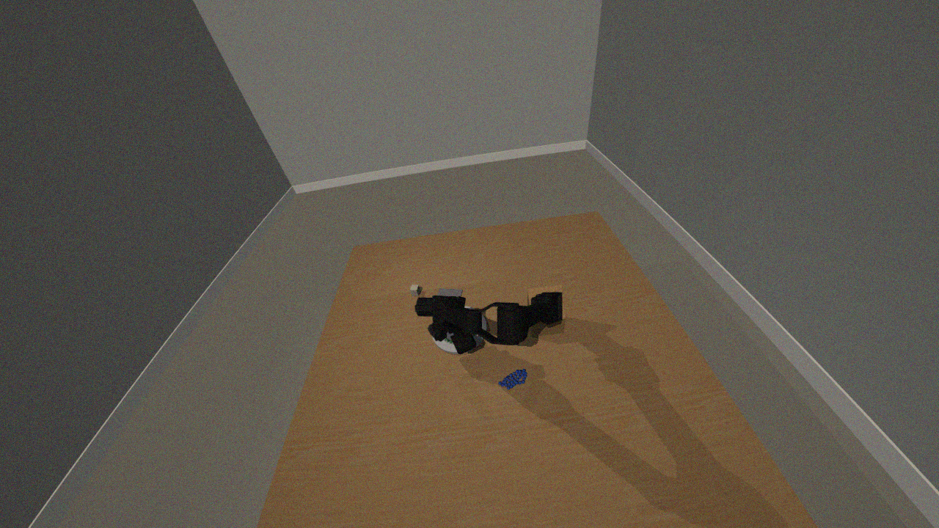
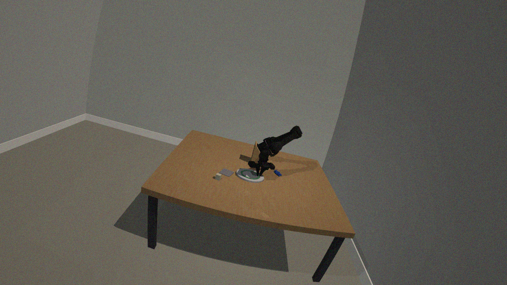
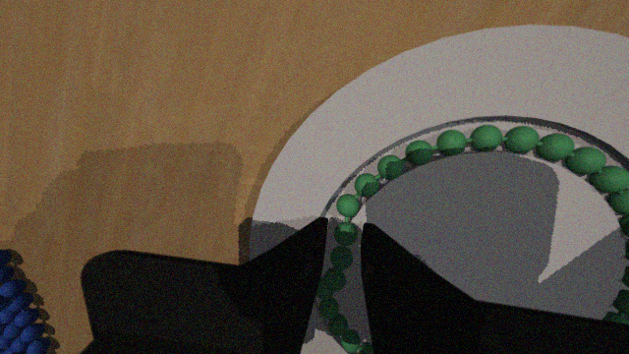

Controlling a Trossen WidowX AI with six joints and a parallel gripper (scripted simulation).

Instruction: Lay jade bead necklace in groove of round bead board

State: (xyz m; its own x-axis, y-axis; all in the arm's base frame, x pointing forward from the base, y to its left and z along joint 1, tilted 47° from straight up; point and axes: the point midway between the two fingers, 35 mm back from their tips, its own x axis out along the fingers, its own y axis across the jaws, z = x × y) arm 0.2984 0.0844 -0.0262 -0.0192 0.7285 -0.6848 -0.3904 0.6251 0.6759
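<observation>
My gripper tip is now 6 cm to the left of the round bead board and 1 cm above it. From my gripper tip the other things lie so: pale block 26 cm to the right, 19 cm ahead; flat grey plate 22 cm to the right, 5 cm ahead, 1 cm below.
</observation>
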